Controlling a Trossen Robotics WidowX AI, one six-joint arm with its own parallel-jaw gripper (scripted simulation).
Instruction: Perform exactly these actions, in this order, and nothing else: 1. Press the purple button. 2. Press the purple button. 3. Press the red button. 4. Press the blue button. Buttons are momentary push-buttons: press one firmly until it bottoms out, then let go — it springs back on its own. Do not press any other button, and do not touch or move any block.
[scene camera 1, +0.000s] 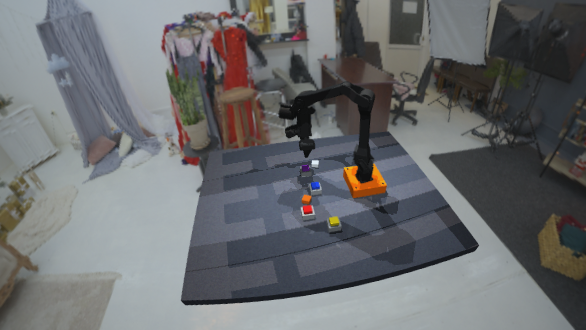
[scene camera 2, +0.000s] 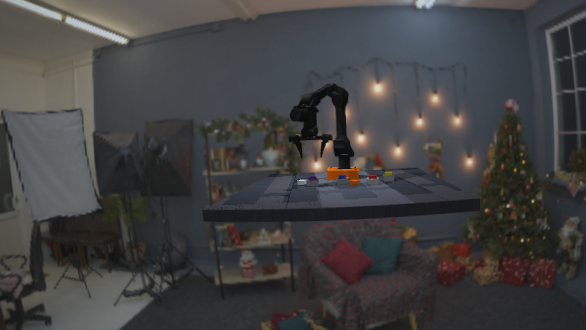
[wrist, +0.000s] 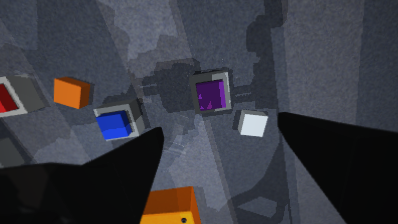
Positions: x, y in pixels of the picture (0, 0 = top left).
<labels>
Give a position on an orange block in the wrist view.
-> At 69, 92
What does my gripper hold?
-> Nothing.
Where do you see a purple button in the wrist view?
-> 211, 95
</labels>
